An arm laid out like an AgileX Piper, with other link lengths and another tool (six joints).
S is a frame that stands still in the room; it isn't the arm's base.
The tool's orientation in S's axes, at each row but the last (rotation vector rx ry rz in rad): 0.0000, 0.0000, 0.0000; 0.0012, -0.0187, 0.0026; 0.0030, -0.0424, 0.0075; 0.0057, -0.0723, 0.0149; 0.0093, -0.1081, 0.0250; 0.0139, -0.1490, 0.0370; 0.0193, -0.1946, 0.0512; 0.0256, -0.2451, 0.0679; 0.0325, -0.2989, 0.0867; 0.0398, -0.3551, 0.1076; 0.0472, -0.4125, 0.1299; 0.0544, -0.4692, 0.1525
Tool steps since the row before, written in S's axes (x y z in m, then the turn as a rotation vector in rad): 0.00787, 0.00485, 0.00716, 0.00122, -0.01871, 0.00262; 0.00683, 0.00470, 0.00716, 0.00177, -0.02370, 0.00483; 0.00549, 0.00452, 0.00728, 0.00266, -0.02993, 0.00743; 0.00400, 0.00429, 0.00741, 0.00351, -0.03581, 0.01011; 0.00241, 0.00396, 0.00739, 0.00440, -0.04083, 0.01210; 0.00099, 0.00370, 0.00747, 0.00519, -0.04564, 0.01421; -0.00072, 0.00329, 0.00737, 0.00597, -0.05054, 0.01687; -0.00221, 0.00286, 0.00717, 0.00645, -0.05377, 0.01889; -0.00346, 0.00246, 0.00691, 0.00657, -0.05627, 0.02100; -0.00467, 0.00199, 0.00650, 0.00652, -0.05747, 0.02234; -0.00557, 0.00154, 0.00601, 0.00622, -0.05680, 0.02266; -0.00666, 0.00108, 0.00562, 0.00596, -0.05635, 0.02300
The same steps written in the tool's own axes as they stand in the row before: 0.00787, 0.00485, 0.00716, 0.00122, -0.01871, 0.00262; 0.00697, 0.00469, 0.00703, 0.00180, -0.02370, 0.00483; 0.00583, 0.00450, 0.00703, 0.00275, -0.02993, 0.00741; 0.00459, 0.00427, 0.00708, 0.00371, -0.03581, 0.01005; 0.00329, 0.00396, 0.00704, 0.00468, -0.04083, 0.01199; 0.00222, 0.00374, 0.00718, 0.00561, -0.04564, 0.01404; 0.00088, 0.00343, 0.00729, 0.00664, -0.05054, 0.01662; -0.00021, 0.00313, 0.00739, 0.00739, -0.05376, 0.01857; -0.00105, 0.00289, 0.00750, 0.00793, -0.05622, 0.02066; -0.00189, 0.00263, 0.00759, 0.00823, -0.05738, 0.02200; -0.00246, 0.00240, 0.00760, 0.00817, -0.05667, 0.02237; -0.00317, 0.00222, 0.00788, 0.00816, -0.05618, 0.02274
